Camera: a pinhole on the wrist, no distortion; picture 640 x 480 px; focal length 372.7 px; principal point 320.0 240.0 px. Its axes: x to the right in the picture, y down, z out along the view. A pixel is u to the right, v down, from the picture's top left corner.
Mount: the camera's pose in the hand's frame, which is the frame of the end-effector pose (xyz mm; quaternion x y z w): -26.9 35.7 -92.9 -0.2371 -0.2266 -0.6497 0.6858
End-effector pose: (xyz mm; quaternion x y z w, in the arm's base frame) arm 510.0 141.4 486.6 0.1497 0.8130 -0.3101 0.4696
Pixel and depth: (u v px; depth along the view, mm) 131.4 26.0 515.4
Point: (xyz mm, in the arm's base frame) 1082.7 471.8 518.6
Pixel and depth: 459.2 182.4 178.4
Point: 645.9 157.2 464.1
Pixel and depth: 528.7 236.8 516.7
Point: 917.7 -76.5 274.3
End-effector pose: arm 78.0 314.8 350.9 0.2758 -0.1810 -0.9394 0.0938
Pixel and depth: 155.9 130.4 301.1
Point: 169.5 71.7 587.0
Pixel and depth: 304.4 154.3 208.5
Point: 117.0 199.4 506.3
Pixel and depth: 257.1 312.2 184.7
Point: 68.4 160.6 441.5
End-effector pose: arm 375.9 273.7 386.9 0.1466 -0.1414 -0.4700 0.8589
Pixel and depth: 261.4 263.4 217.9
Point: 498.0 382.4 513.3
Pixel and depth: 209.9 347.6 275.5
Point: 583.2 366.0 561.8
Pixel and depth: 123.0 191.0 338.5
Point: 603.3 533.3 584.1
